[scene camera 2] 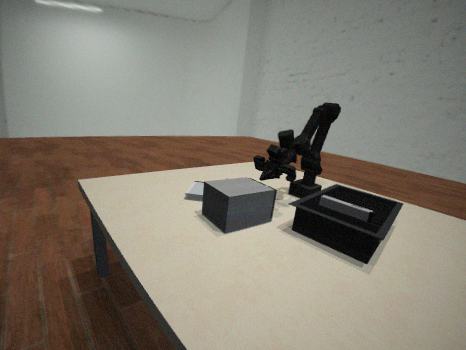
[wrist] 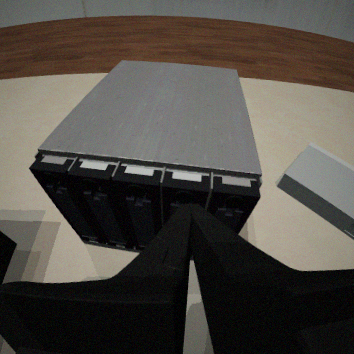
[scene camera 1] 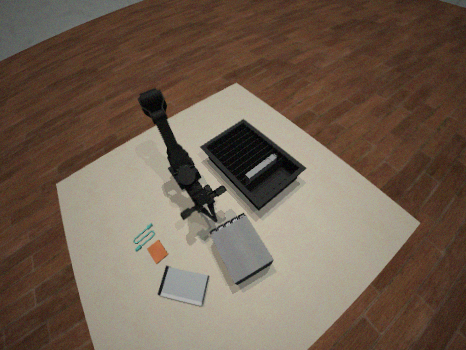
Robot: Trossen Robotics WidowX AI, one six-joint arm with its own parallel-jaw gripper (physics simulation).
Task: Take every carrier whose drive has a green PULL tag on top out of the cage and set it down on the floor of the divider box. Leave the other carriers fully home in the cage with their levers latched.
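Pixels of known places: gripper, between the fingertips: [scene camera 2: 260, 179] [wrist: 188, 211] [scene camera 1: 216, 221]; arm's base, origin of its link: [scene camera 2: 308, 183].
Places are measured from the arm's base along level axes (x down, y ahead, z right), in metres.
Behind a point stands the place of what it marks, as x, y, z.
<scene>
The grey cage [scene camera 1: 242, 250] {-0.059, 0.485, -0.009} [scene camera 2: 239, 207] {-0.018, 0.527, -0.079} [wrist: 155, 115] {-0.058, 0.434, -0.016} stands on the table, with several dark carriers side by side in its front. Each has a pale strip at its top edge; their levers are too dark to judge. My gripper [scene camera 1: 216, 220] {-0.059, 0.348, 0.009} [scene camera 2: 262, 178] {-0.059, 0.348, 0.009} [wrist: 188, 211] {-0.059, 0.348, 0.009} is shut and empty, its tips in front of the second carrier from the right [wrist: 186, 187] {-0.059, 0.348, 0.009} in the wrist view. Whether they touch it I cannot tell. The black divider box [scene camera 1: 230, 178] {-0.031, 0.208, -0.141} [scene camera 2: 330, 235] {0.023, 0.357, -0.295} holds one pale, long carrier [scene camera 1: 261, 167] {-0.049, 0.254, -0.272} [scene camera 2: 345, 206] {-0.043, 0.260, -0.283} between its slots and the open bay. No green tag shows.
A flat silver case [scene camera 1: 184, 286] {0.034, 0.453, 0.235} [scene camera 2: 195, 191] {0.034, 0.495, 0.212} [wrist: 322, 187] {0.034, 0.446, 0.189} lies beside the cage, on the side away from the divider box. An orange square [scene camera 1: 157, 251] {0.055, 0.268, 0.276} and a teal cable [scene camera 1: 138, 247] {0.051, 0.207, 0.340} lie on the table [scene camera 1: 115, 280] {0.061, 0.273, 0.480} near it. The arm's base stands behind the gripper.
</scene>
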